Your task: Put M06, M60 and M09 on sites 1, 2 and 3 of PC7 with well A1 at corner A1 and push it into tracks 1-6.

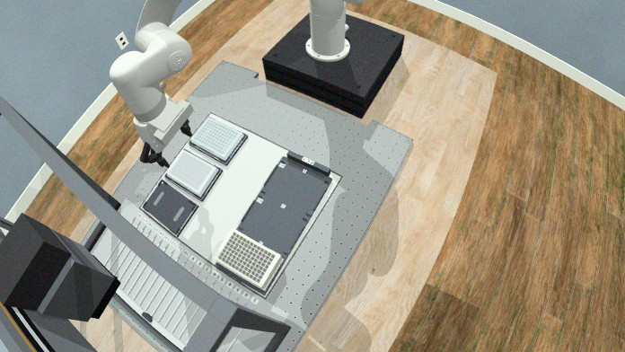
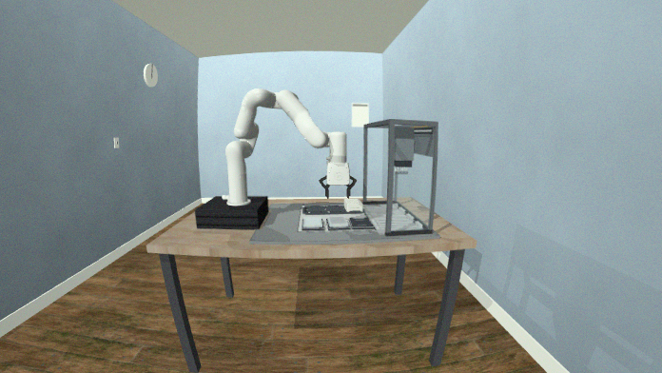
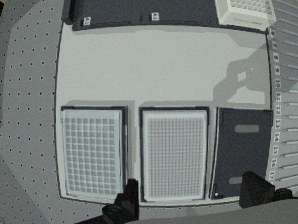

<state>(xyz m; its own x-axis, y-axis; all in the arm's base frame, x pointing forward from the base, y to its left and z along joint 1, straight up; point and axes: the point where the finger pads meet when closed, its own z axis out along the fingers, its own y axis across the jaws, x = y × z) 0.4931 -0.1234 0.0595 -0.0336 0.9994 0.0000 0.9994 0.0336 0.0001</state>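
The plate nest S2 is 130 mm below my hand. The rest, counted from my hand: carrier PC7: 260 mm to the left, 120 mm below; then plate nest S1: 130 mm below, 120 mm behind; then plate nest S3: 130 mm below, 110 mm ahead.
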